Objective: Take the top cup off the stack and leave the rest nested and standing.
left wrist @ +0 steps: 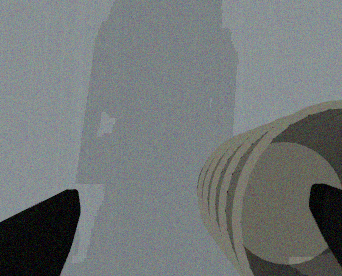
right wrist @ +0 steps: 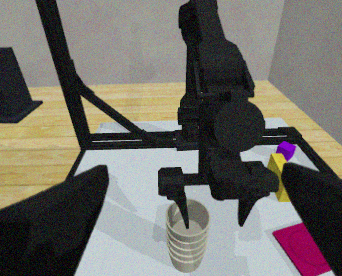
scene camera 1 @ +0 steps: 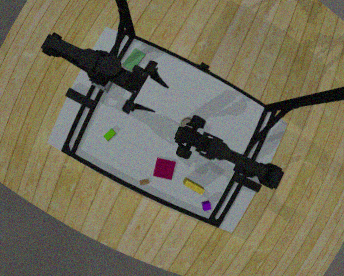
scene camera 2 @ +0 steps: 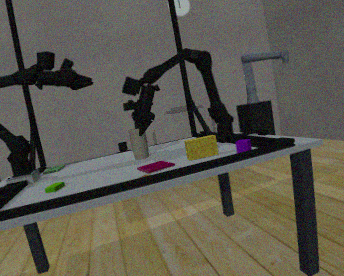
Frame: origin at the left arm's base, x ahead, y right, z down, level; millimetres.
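Seen in the pictures: left gripper, between the fingertips: (left wrist: 195, 197) (right wrist: 213, 226) (scene camera 2: 138, 135); right gripper, between the fingertips: (right wrist: 194, 172) (scene camera 1: 161, 99) (scene camera 2: 92, 81); left arm's base, origin of its link: (right wrist: 189, 136) (scene camera 2: 226, 135); right arm's base, origin of its link: (scene camera 1: 102, 79) (scene camera 2: 23, 174).
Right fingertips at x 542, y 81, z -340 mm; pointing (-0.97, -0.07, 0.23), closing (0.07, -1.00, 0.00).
Pixels of each thing's top centre, then the offset from my right fingertips to it. "*": a spot on its surface instead.
- magenta square, a spot on its surface: (right wrist: 302, 250) (scene camera 1: 164, 165) * dy -253, dx -130, dz +354 mm
- yellow block, centre of its top: (right wrist: 283, 166) (scene camera 2: 199, 137) (scene camera 1: 194, 187) dy -287, dx -311, dz +292 mm
- purple cube, centre of its top: (right wrist: 287, 146) (scene camera 2: 242, 140) (scene camera 1: 207, 207) dy -368, dx -433, dz +322 mm
- bright green block, centre of its top: (scene camera 2: 54, 185) (scene camera 1: 109, 134) dy -225, dx +198, dz +347 mm
- small brown block, centre of its top: (scene camera 1: 144, 182) dy -380, dx -68, dz +354 mm
- pale green pad, centre of its top: (scene camera 2: 54, 168) (scene camera 1: 133, 59) dy +194, dx +254, dz +352 mm
A stack of nested beige cups (scene camera 1: 185, 121) (scene camera 2: 140, 146) (left wrist: 237, 200) (right wrist: 187, 246) stands on the table, mouths up, with several rims showing one below another. My left gripper (scene camera 2: 143, 133) (left wrist: 195, 197) (right wrist: 213, 226) is open and empty at the top of the stack. One of its fingers overlaps the top cup's mouth, and its tip appears at or just inside the opening; the exact depth is unclear. The other finger is outside the stack. The left fingertips are hidden in scene camera 1. My right gripper (scene camera 1: 161, 99) (scene camera 2: 91, 81) is open and empty, raised well away from the stack.
A magenta square (scene camera 1: 164, 168) (scene camera 2: 156, 166) (right wrist: 302, 250), a yellow block (scene camera 1: 194, 186) (scene camera 2: 201, 148) and a purple cube (scene camera 1: 206, 205) (scene camera 2: 243, 145) lie near the front edge. A bright green block (scene camera 1: 109, 134), a small brown block (scene camera 1: 144, 182) and a pale green pad (scene camera 1: 134, 60) lie farther left.
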